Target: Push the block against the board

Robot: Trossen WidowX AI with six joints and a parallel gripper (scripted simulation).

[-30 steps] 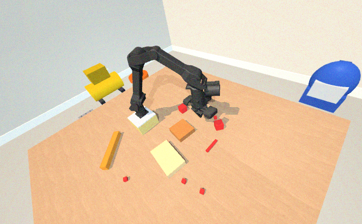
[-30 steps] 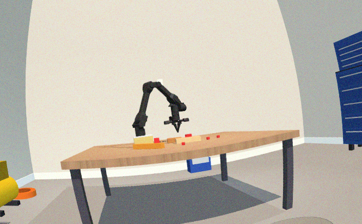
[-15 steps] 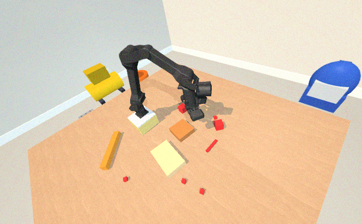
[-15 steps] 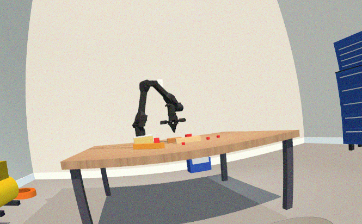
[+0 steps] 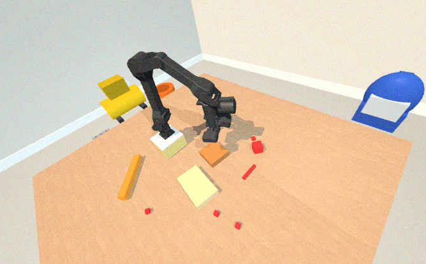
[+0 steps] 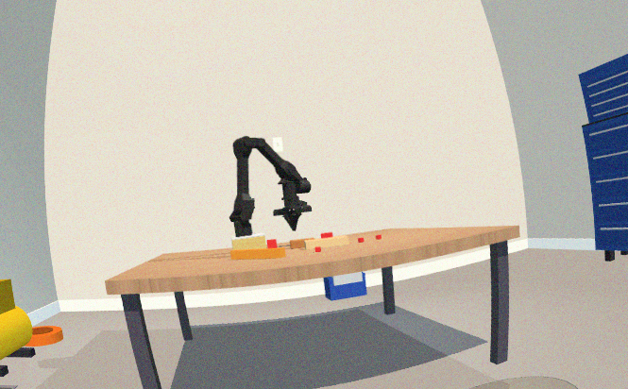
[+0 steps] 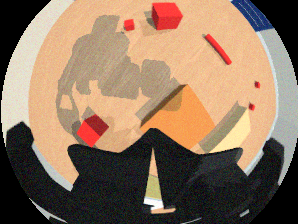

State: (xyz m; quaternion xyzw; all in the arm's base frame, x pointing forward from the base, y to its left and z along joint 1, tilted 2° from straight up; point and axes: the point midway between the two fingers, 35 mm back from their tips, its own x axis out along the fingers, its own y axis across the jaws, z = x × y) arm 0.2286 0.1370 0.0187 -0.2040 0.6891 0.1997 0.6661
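Right now the orange square block is 5 cm to the right of my gripper tip, 5 cm below it and 2 cm ahead of it. From my gripper tip the other things lie so: long orange bar: 39 cm to the right, 21 cm behind, 5 cm below; then red strip: 20 cm ahead, 6 cm below, 2 cm to the right; then pale yellow board: 22 cm to the right, 8 cm ahead, 5 cm below.
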